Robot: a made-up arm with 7 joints. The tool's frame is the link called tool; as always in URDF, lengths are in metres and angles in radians.
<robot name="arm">
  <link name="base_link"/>
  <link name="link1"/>
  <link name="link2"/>
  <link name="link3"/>
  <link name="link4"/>
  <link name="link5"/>
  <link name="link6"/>
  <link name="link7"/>
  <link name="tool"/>
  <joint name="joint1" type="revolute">
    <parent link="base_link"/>
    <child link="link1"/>
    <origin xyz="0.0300 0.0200 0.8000" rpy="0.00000 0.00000 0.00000"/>
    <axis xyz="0 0 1"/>
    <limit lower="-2.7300" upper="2.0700" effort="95" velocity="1.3"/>
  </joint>
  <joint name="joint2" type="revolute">
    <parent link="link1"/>
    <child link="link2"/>
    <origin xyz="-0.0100 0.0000 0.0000" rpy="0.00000 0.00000 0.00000"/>
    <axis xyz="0 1 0"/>
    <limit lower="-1.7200" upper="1.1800" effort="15" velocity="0.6"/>
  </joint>
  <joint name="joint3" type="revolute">
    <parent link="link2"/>
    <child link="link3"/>
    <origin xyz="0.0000 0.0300 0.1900" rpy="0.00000 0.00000 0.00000"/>
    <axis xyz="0 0 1"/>
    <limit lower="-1.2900" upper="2.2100" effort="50" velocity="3.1"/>
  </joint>
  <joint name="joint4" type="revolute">
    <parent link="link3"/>
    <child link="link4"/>
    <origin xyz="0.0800 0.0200 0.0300" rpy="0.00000 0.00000 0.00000"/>
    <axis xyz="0 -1 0"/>
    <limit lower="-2.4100" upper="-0.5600" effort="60" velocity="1.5"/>
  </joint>
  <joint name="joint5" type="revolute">
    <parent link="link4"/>
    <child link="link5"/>
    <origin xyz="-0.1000 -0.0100 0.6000" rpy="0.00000 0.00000 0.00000"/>
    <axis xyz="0 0 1"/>
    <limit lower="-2.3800" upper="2.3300" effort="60" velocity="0.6"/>
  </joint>
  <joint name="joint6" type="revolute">
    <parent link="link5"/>
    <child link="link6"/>
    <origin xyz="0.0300 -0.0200 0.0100" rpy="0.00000 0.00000 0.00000"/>
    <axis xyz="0 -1 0"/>
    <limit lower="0.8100" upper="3.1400" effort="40" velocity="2"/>
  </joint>
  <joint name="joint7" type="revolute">
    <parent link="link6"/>
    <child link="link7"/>
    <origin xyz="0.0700 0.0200 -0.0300" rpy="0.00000 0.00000 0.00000"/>
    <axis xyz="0 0 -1"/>
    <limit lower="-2.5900" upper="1.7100" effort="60" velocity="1.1"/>
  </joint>
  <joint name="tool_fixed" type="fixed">
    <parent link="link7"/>
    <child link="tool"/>
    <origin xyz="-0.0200 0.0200 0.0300" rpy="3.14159 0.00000 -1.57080"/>
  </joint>
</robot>
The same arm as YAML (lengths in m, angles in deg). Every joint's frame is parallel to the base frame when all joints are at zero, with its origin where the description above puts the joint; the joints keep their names.
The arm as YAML. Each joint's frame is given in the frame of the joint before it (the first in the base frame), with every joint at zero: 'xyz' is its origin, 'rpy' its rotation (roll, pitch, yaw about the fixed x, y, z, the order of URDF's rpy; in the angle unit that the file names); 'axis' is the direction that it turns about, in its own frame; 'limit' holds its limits. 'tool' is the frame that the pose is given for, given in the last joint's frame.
units:
  length: m
  angle: deg
joints:
  - name: joint1
    type: revolute
    origin:
      xyz: [0.03, 0.02, 0.8]
      rpy: [0.0, 0.0, 0.0]
    axis: "+z"
    limit:
      lower: -156.42
      upper: 118.6
  - name: joint2
    type: revolute
    origin:
      xyz: [-0.01, 0.0, 0.0]
      rpy: [0.0, 0.0, 0.0]
    axis: "+y"
    limit:
      lower: -98.55
      upper: 67.61
  - name: joint3
    type: revolute
    origin:
      xyz: [0.0, 0.03, 0.19]
      rpy: [0.0, 0.0, 0.0]
    axis: "+z"
    limit:
      lower: -73.91
      upper: 126.62
  - name: joint4
    type: revolute
    origin:
      xyz: [0.08, 0.02, 0.03]
      rpy: [0.0, 0.0, 0.0]
    axis: "-y"
    limit:
      lower: -138.08
      upper: -32.09
  - name: joint5
    type: revolute
    origin:
      xyz: [-0.1, -0.01, 0.6]
      rpy: [0.0, 0.0, 0.0]
    axis: "+z"
    limit:
      lower: -136.36
      upper: 133.5
  - name: joint6
    type: revolute
    origin:
      xyz: [0.03, -0.02, 0.01]
      rpy: [0.0, 0.0, 0.0]
    axis: "-y"
    limit:
      lower: 46.41
      upper: 179.91
  - name: joint7
    type: revolute
    origin:
      xyz: [0.07, 0.02, -0.03]
      rpy: [0.0, 0.0, 0.0]
    axis: "-z"
    limit:
      lower: -148.4
      upper: 97.98
tool:
  origin:
    xyz: [-0.02, 0.02, 0.03]
    rpy: [180.0, 0.0, -90.0]

